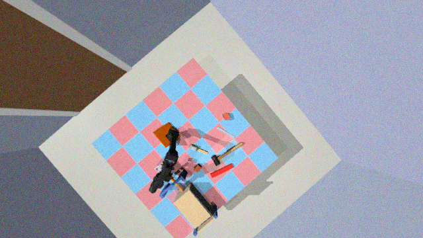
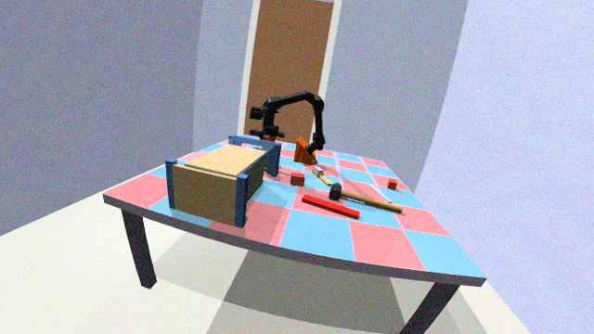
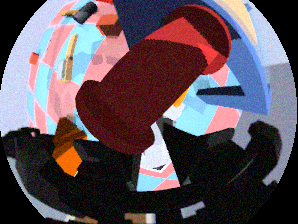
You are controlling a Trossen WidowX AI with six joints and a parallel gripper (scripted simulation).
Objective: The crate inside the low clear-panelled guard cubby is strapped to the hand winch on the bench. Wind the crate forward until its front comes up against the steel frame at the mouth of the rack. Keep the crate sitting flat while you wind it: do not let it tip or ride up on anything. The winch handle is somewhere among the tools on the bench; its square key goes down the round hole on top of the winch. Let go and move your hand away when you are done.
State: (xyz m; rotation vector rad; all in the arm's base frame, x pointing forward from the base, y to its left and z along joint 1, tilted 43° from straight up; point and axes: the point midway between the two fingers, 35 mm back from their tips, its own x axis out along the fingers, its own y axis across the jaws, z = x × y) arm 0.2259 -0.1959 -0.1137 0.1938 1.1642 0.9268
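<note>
My gripper tip is now 5 cm below the dark red knob, 4 cm short of it and 3 cm to the right of it. Also, from my gripper tip: winch 6 cm below, 6 cm behind, 3 cm to the right; blue steel frame 12 cm ahead, 2 cm to the right, 2 cm above; brush 33 cm to the left, 7 cm below, 3 cm ahead.
</note>
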